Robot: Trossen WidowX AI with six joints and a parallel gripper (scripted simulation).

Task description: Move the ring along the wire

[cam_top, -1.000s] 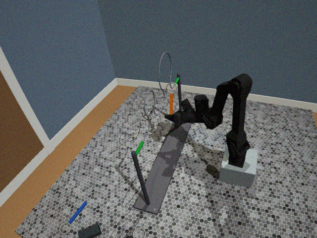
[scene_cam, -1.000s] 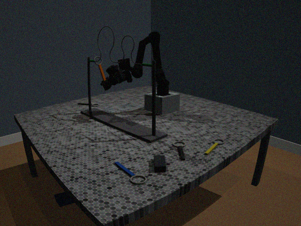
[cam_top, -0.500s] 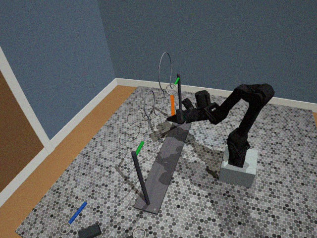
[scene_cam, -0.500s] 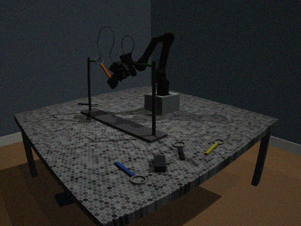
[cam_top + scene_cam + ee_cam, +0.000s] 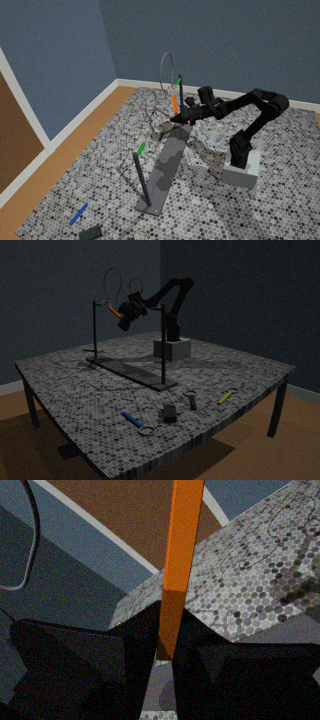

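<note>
Now: gripper tip 80 mm to the left of the orange-handled ring, 70 mm below it and 10 mm short of it. The rest, counted from my gripper tip: yellow-handled ring: 560 mm to the left, 230 mm below, 190 mm behind; blue-handled ring: 540 mm to the left, 230 mm below, 230 mm ahead; dark block: 550 mm to the left, 220 mm below, 110 mm ahead.
</note>
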